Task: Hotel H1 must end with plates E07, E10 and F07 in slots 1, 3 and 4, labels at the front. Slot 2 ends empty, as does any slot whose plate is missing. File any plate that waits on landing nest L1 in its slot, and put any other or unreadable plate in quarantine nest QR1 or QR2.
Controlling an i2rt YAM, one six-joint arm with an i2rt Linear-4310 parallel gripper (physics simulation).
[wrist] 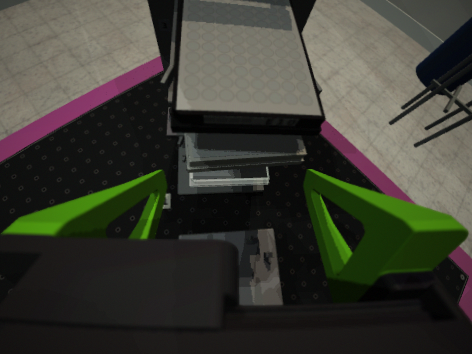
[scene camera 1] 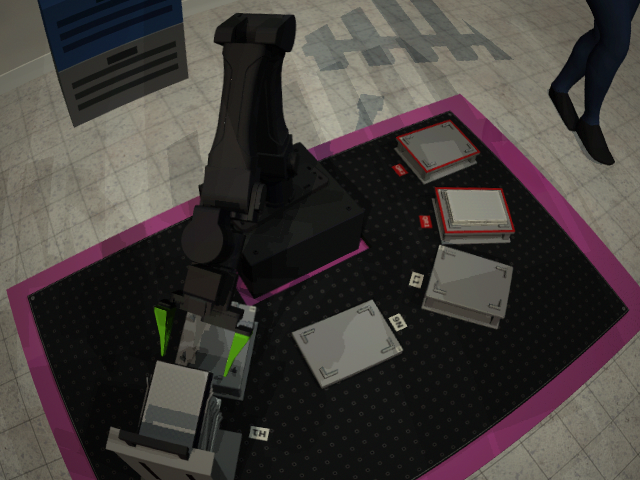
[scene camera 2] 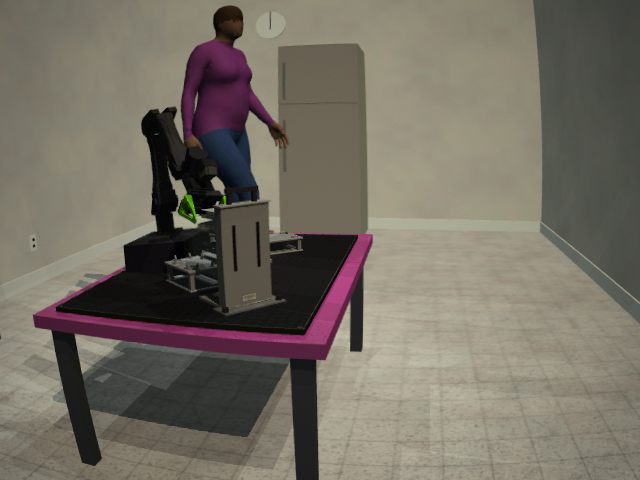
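Pixels of known places: gripper, fingertip midpoint: (wrist: 235, 177) (scene camera 1: 193, 366) (scene camera 2: 211, 222); arm's base at its link origin: (scene camera 1: 277, 197) (scene camera 2: 166, 236).
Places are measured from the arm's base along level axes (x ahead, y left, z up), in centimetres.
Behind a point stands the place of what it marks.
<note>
My gripper (scene camera 1: 194, 365) {x 24.3, y -33.2, z 9.7 cm} (scene camera 2: 209, 210) {x 24.3, y -33.2, z 9.7 cm} (wrist: 235, 177) {x 24.3, y -33.2, z 9.7 cm} is open and empty, just outside the near edge of a pale-topped plate (scene camera 1: 173, 395) {x 28.4, y -38.7, z 13.8 cm} (wrist: 245, 65) {x 27.7, y -37.4, z 13.8 cm}. The plate lies level high in hotel H1 (scene camera 1: 200, 462) {x 39.4, y -41.5, z 16.3 cm} (scene camera 2: 244, 276) {x 35.3, y -47.1, z -1.4 cm}. Its near edge carries a dark strip with marks too faint to read. Below it, in the wrist view, grey tiers show; the plate hides most of them, and I cannot tell what they hold. Landing nest L1 (scene camera 1: 467, 284) {x 34.9, y 18.1, z -4.3 cm} is bare. A pale plate (scene camera 1: 476, 206) {x 23.2, y 33.5, z -3.8 cm} lies in the nearer red-rimmed quarantine nest (scene camera 1: 512, 227) {x 31.5, y 37.4, z -5.3 cm}; the farther quarantine nest (scene camera 1: 439, 147) {x 5.6, y 40.7, z -5.3 cm} is bare.
A grey stand (scene camera 1: 248, 361) {x 20.8, y -22.0, z -8.7 cm} (scene camera 2: 192, 281) {x 18.2, y -34.7, z -6.3 cm} is beside the hotel, below my wrist. A flat grey nest (scene camera 1: 346, 343) {x 28.5, y -6.1, z -8.1 cm} with corner brackets lies mid-mat. The arm base (scene camera 1: 305, 232) {x 10.1, y -1.1, z 0.9 cm} is behind. A person (scene camera 2: 222, 93) stands behind the table.
</note>
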